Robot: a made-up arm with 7 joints. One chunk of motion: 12 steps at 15 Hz.
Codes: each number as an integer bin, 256 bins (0 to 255) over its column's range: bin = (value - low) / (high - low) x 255, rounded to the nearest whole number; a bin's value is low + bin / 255 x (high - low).
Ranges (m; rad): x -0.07..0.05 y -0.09..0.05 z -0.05..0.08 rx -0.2..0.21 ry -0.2..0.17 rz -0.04..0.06
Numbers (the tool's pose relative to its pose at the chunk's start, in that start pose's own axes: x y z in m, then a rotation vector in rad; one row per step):
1: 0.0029 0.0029 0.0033 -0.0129 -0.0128 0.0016
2: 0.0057 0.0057 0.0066 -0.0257 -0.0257 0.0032
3: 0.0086 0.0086 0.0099 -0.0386 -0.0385 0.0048
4: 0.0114 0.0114 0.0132 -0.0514 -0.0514 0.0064
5: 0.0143 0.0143 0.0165 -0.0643 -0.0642 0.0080
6: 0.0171 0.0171 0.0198 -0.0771 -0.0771 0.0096
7: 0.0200 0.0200 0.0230 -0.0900 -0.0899 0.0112
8: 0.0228 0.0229 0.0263 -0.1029 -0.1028 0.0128
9: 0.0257 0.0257 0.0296 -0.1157 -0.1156 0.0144
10: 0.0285 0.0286 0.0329 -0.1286 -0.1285 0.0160
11: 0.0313 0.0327 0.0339 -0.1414 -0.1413 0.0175
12: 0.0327 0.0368 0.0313 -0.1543 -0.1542 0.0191
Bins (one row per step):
1: 155 169 105 116 129 106
2: 161 174 111 108 120 110
3: 167 180 117 100 111 114
4: 173 185 124 92 102 118
5: 179 190 130 84 94 122
6: 185 195 137 76 85 126
7: 191 200 143 68 76 131
8: 197 206 150 60 67 135
9: 203 211 156 52 58 139
10: 209 216 163 44 49 143
11: 215 223 165 36 40 147
12: 218 231 159 28 32 151

